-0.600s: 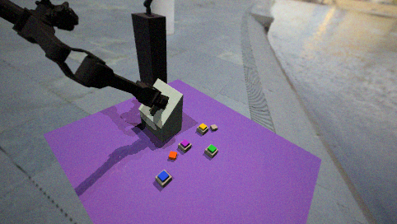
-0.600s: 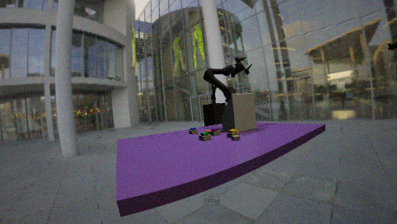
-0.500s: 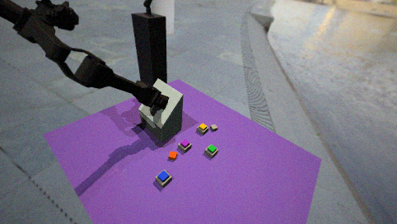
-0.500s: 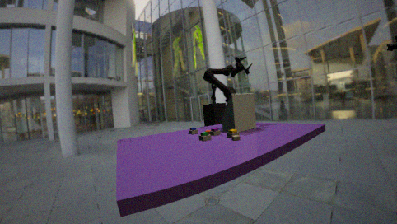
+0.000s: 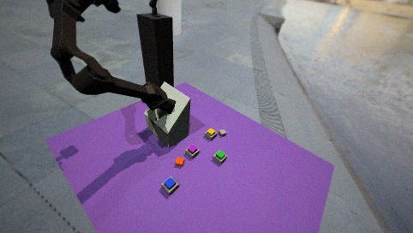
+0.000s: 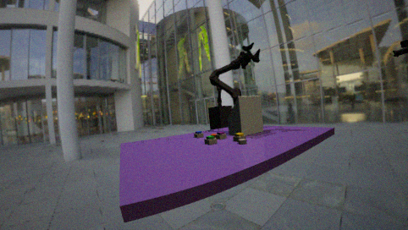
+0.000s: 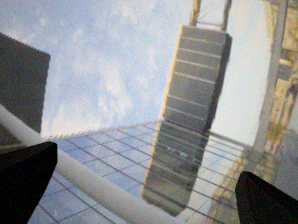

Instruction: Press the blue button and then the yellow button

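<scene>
The blue button is 610 mm below my gripper tip, 470 mm ahead of it and 230 mm to the right of it. The rest, counted from my gripper tip: beige block: 640 mm below, 480 mm ahead, 170 mm to the left; orange block: 640 mm below, 420 mm ahead, 120 mm to the right; yellow button: 610 mm below, 440 mm ahead, 110 mm to the left.
</scene>
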